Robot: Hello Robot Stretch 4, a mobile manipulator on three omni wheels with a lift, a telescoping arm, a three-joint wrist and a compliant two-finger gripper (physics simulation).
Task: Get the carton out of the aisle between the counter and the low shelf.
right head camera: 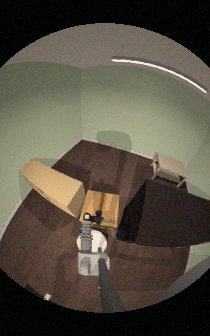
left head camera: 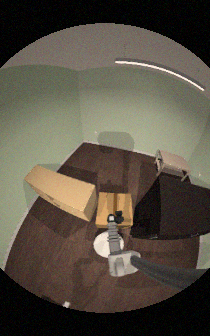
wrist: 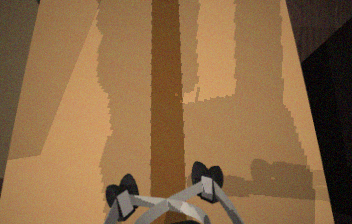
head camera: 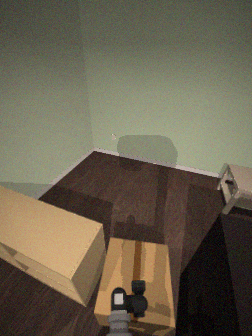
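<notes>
The carton, tan with a brown tape strip along its top, sits on the floor between the low shelf and the counter. The low shelf, pale wood, stands close to its left side. The black counter stands to its right. My gripper is open and empty, over the carton's top toward the end nearer my base, with the tape strip between its fingers in the wrist view. The height of the gap is hard to tell.
A small pale table stands behind the counter at the right. My round white base is just in front of the carton. Dark wood floor stretches behind the carton to the green walls.
</notes>
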